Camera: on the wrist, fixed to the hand. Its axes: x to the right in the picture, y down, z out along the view.
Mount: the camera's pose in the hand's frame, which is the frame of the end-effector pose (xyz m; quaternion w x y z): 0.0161 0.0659 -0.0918 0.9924 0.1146 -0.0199 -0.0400
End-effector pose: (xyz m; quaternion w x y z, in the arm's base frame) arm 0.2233 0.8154 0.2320 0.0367 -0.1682 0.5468 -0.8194
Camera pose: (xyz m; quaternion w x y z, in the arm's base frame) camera 0.1710 0.8663 0.1442 0.0338 -0.2009 0.4413 -0.8739
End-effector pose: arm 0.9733 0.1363 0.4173 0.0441 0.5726 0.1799 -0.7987
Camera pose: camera 1.0685 0.1081 0.3610 0.0502 -0.5502 -0.1090 0.8264
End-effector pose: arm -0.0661 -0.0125 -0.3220 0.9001 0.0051 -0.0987 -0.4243
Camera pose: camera 0.0109 0.0105 -0.4031 0.8738 0.1037 -0.1643 -0.4459
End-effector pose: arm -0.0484 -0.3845 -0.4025 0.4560 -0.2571 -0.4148 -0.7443
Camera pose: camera 0.0027 -0.4860 -0.4131 0.4440 -0.2011 -0.5163 -0.7042
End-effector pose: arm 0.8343 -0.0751 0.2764 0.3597 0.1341 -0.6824 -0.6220
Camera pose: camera 0.9008 -0.1418 0.3409 0.3032 0.1892 -0.7503 -0.5562
